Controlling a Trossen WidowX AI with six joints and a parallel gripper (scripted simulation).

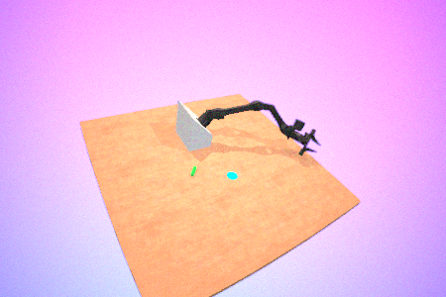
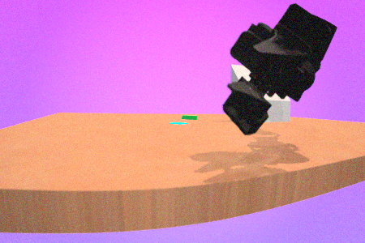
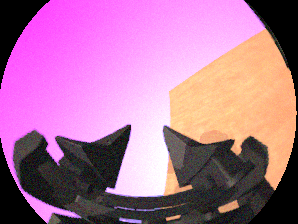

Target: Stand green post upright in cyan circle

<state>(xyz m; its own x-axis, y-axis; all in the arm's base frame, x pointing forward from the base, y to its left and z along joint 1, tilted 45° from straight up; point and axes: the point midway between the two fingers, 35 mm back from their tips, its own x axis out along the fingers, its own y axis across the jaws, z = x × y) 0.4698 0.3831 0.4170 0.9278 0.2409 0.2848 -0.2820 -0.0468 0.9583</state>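
Right now my gripper tip is 750 mm to the left of the green post, 290 mm past it and 100 mm above it. From my gripper tip the other things lie so: cyan circle: 570 mm to the right, 160 mm behind, 110 mm below.
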